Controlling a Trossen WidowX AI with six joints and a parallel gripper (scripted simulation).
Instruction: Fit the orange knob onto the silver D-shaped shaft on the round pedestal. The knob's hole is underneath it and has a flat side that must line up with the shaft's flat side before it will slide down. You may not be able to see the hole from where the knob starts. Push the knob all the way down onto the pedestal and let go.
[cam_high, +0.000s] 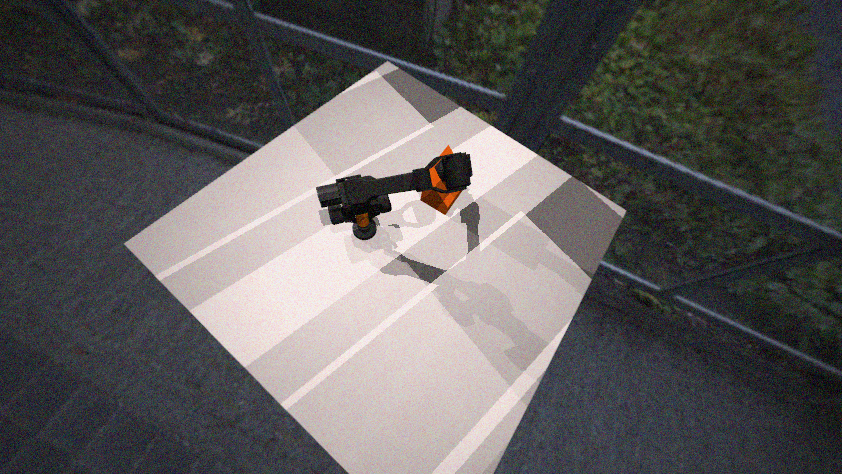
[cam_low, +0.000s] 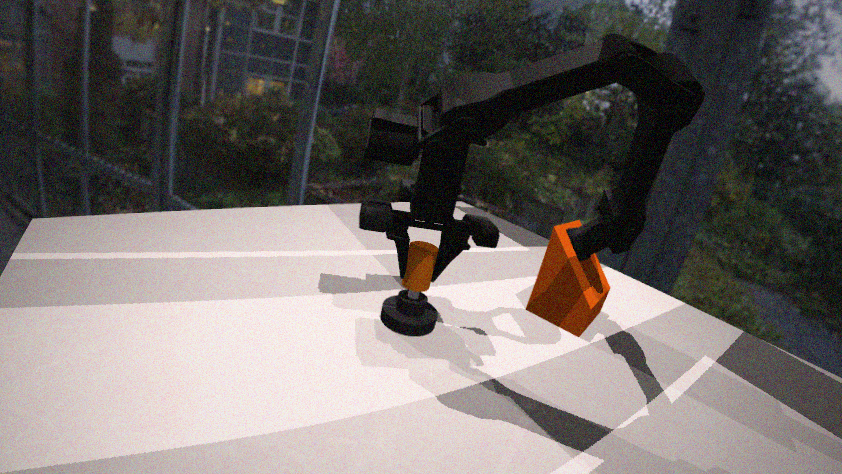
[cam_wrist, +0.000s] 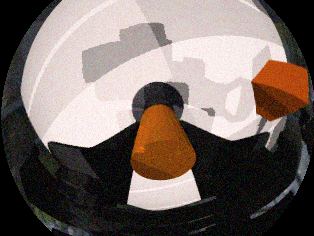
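Now: the pedestal 4 cm below my gripper tip. The rest, counted from my gripper tip: orange knob 3 cm above.
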